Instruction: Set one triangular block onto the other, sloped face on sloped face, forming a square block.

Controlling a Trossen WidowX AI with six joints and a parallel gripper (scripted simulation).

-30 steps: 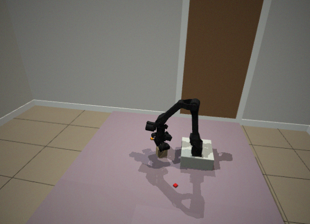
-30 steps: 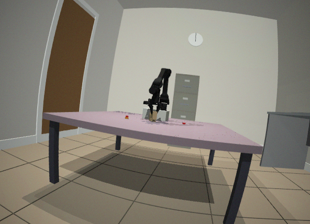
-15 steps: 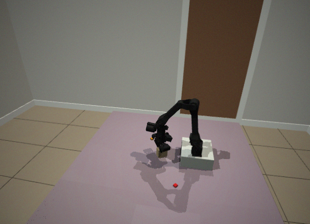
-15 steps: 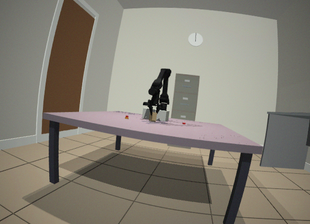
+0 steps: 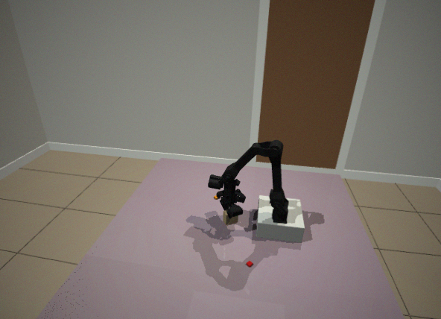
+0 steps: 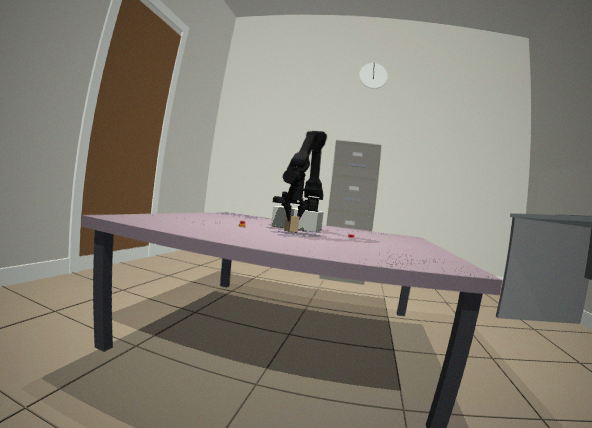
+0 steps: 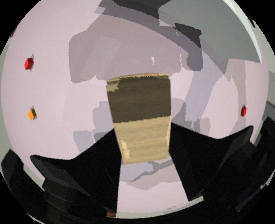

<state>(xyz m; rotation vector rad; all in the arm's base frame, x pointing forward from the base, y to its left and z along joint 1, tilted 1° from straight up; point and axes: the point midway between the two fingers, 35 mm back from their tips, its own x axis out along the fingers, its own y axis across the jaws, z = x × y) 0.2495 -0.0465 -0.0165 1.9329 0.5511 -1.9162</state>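
My gripper tip is 1 cm below the triangular block. Round my gripper tip: orange cube: 9 cm ahead, 20 cm to the right, 4 cm below.
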